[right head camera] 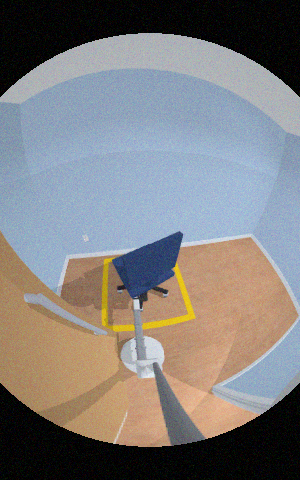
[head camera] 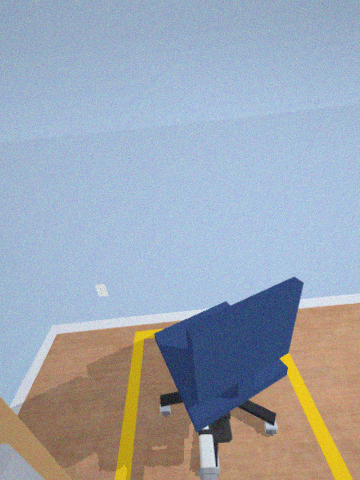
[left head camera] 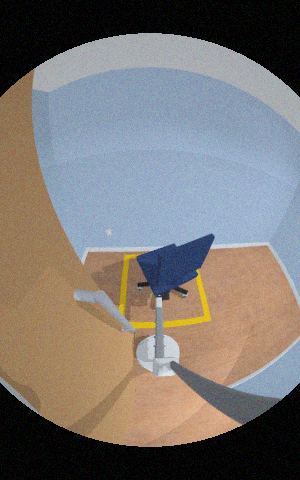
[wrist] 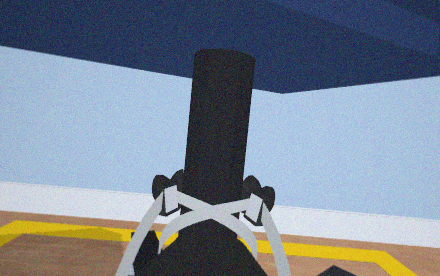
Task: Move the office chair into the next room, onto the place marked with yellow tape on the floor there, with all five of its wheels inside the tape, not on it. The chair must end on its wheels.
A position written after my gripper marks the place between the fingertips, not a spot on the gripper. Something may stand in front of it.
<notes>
I see my gripper (wrist: 218,187), a blue seat (head camera: 218,359) and a wooden door (left head camera: 73,347).
The blue seat also shows in the right head camera view (right head camera: 141,269), in the left head camera view (left head camera: 167,267) and in the wrist view (wrist: 293,53). The wooden door shows as well in the right head camera view (right head camera: 72,361).
</notes>
